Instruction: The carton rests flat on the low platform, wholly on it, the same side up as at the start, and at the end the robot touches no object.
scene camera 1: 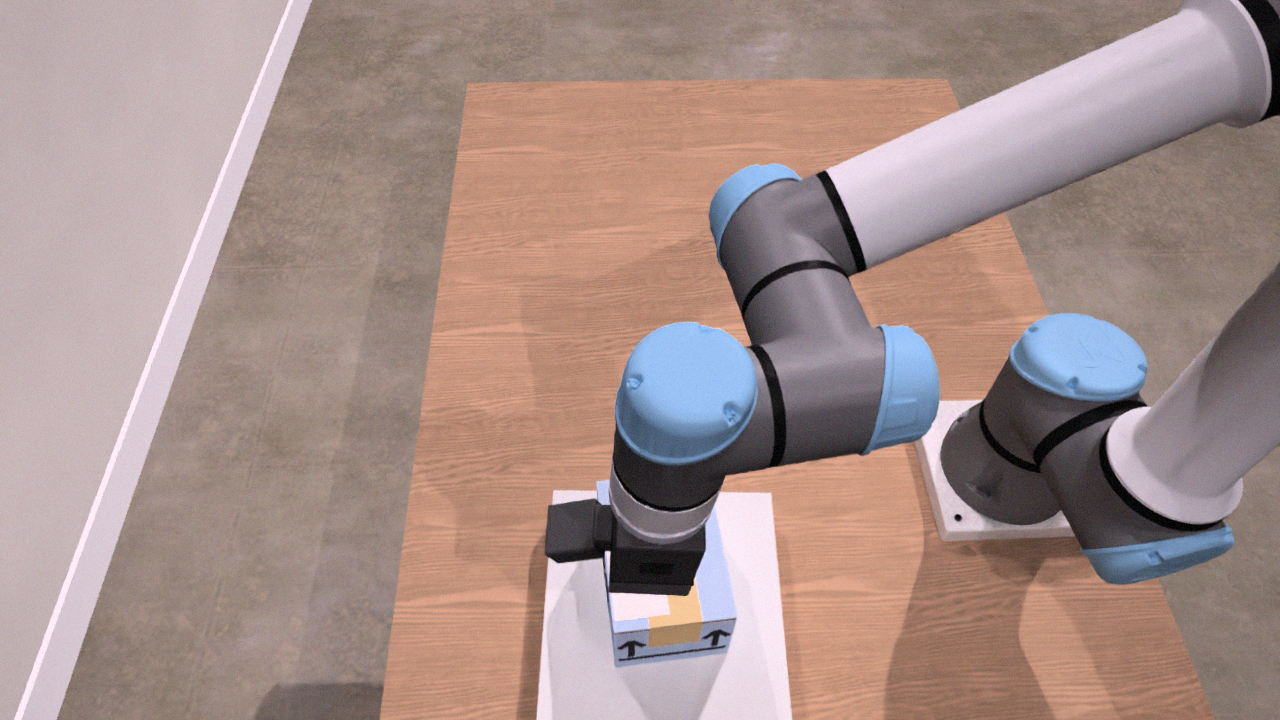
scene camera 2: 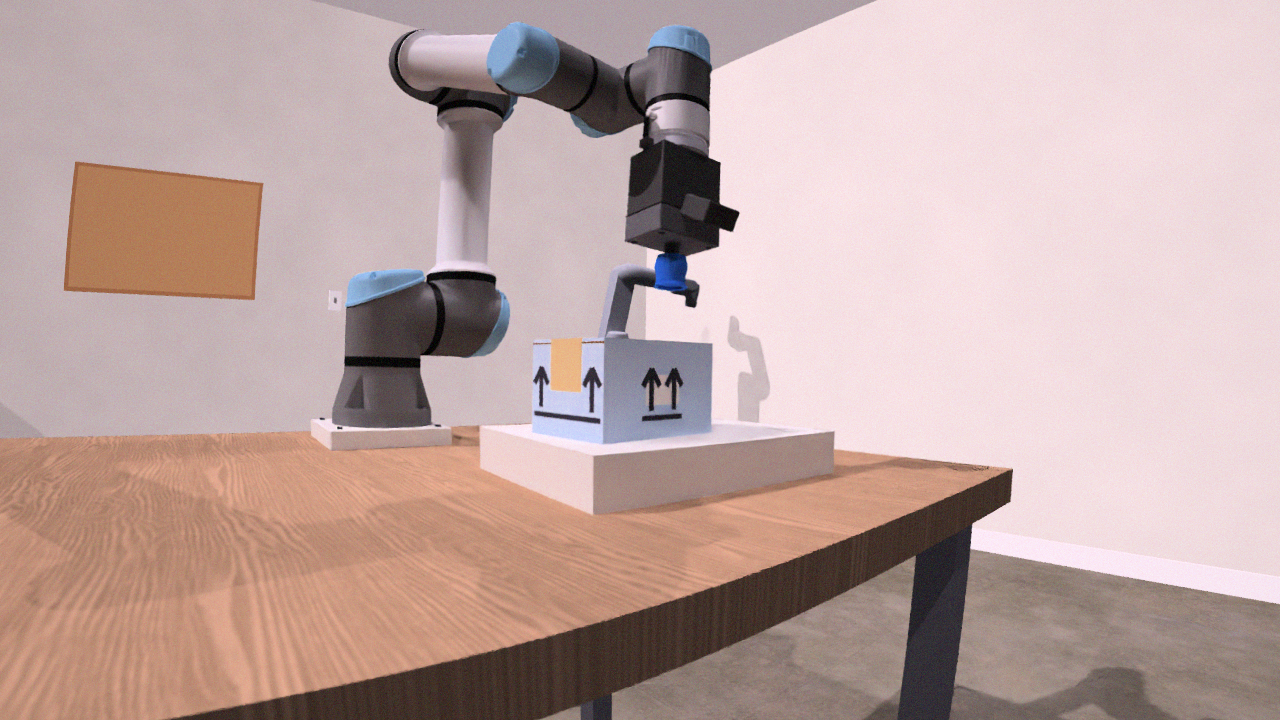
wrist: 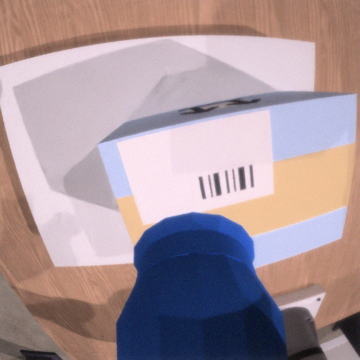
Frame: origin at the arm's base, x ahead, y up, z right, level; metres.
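Seen in the pictures: hand, its tool point: (scene camera 2: pixel 670 287); arm's base, origin of its link: (scene camera 1: pixel 1005 466) (scene camera 2: pixel 382 423).
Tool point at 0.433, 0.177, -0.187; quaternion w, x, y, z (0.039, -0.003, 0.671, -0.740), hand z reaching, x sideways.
Note:
Pixels of each thing's middle, then the offset from my tool point to it, as dx, dy, dz. Level surfaces: height alone.
- light blue carton, middle of its body: (scene camera 1: pixel 661 567) (scene camera 2: pixel 624 387) -0.020, -0.107, +0.044
- low white platform, middle of its body: (scene camera 1: pixel 662 642) (scene camera 2: pixel 658 451) -0.021, -0.179, -0.005
- wooden table, height of its surface: dy -0.203
The light blue carton (scene camera 1: pixel 716 591) (scene camera 2: pixel 657 394) (wrist: pixel 310 180) rests flat and upright on the low white platform (scene camera 1: pixel 572 689) (scene camera 2: pixel 716 470) (wrist: pixel 240 55). Its side arrows point up, and the tape and barcode label are on top. It lies close to one short edge of the platform; in scene camera 2 the visible base edges are inside the platform's rim, the far ones are hidden. My blue suction cup (scene camera 2: pixel 671 286) (wrist: pixel 194 220) hangs above the carton's top, with a visible gap, holding nothing. In scene camera 1 the cup is hidden under the black tool housing.
The platform stands on the wooden table (scene camera 1: pixel 537 223) (scene camera 2: pixel 268 537), near one table end. The arm's own base plate (scene camera 1: pixel 1002 528) (scene camera 2: pixel 384 437) stands beside it. A grey bent post (scene camera 2: pixel 617 300) with a dark tip rises behind the carton in scene camera 2, near the cup in that view.

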